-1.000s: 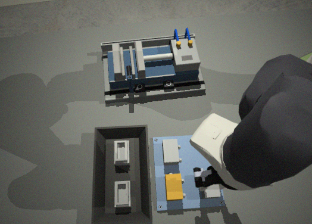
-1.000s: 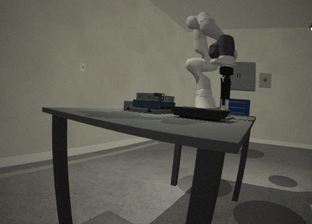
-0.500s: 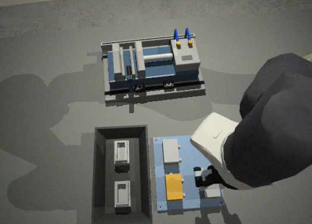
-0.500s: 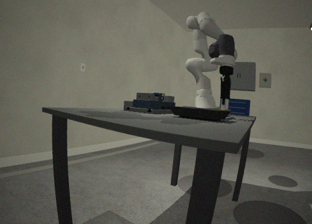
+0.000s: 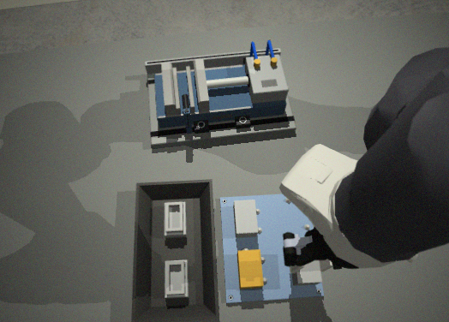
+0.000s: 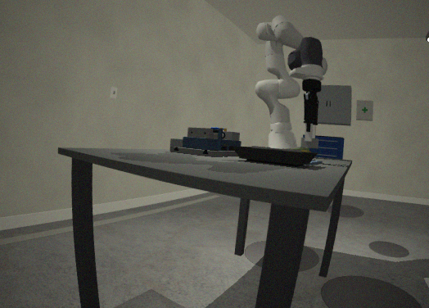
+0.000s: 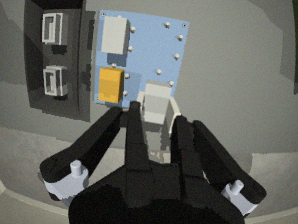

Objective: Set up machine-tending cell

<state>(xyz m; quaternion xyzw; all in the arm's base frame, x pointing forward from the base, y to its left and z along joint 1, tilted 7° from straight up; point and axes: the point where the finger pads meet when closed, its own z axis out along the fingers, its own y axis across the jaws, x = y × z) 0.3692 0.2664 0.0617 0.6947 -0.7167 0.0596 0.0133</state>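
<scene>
Right now the moving jaw is 36 cm to the right of my hand, 15 cm ahead of it and 3 cm below it. Also, from my hand: hose block: 37 cm to the right, 3 cm below, 2 cm ahead; work stop: 31 cm to the right, 18 cm ahead, 2 cm below; brass blank: 9 cm ahead, 8 cm below.
</scene>
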